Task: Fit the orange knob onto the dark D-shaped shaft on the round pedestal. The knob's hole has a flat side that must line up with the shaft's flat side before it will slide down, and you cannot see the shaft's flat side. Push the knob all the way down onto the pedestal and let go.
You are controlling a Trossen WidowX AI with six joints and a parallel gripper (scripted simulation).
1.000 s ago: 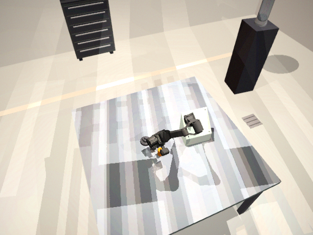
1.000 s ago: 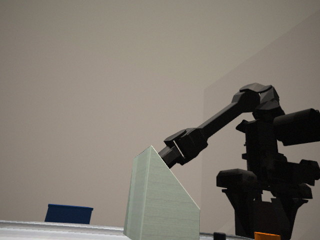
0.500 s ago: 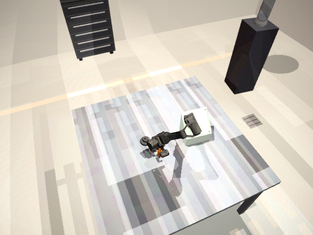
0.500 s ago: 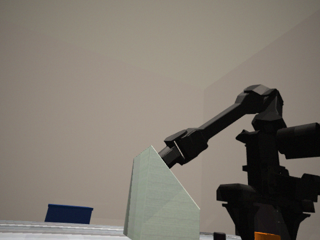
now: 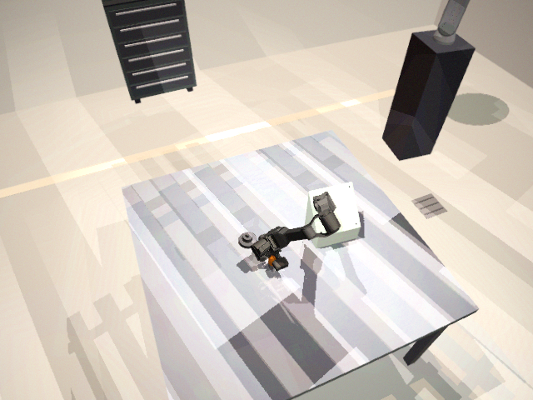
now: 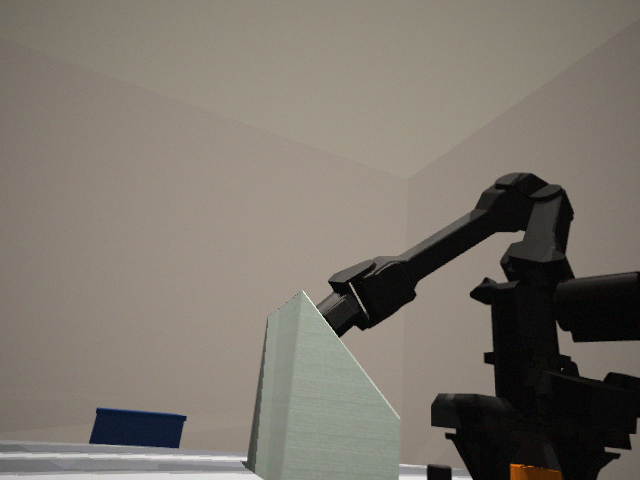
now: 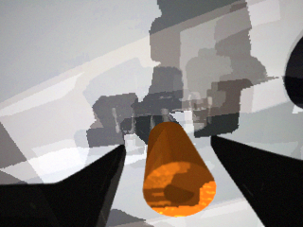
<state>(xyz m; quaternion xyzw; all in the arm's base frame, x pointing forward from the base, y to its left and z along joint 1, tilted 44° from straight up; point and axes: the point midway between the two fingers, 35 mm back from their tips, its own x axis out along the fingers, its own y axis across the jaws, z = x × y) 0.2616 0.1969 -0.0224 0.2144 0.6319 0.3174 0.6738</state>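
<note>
Right now my gripper tip is 80 mm short of the dark pedestal, 150 mm to the left of it and 20 mm below it. From my gripper tip the other things lie so: orange knob (20 mm above).
</note>
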